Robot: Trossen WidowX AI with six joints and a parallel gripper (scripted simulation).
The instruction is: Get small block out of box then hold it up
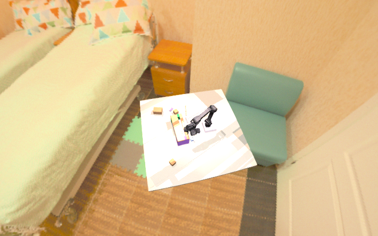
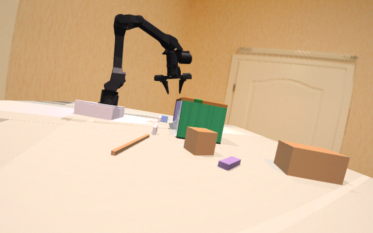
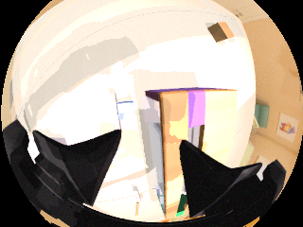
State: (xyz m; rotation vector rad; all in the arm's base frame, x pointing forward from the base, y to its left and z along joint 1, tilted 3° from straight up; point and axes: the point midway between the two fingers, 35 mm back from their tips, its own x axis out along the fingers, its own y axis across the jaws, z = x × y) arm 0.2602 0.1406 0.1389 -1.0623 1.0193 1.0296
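My gripper tip is now 140 mm above the blue block and 30 mm past it. From my gripper tip the other things lie so: brown cube 450 mm to the right, 130 mm below, 110 mm ahead; long box 150 mm to the right, 90 mm below, 70 mm ahead; thin wooden stick 470 mm to the right, 150 mm below, 40 mm behind.
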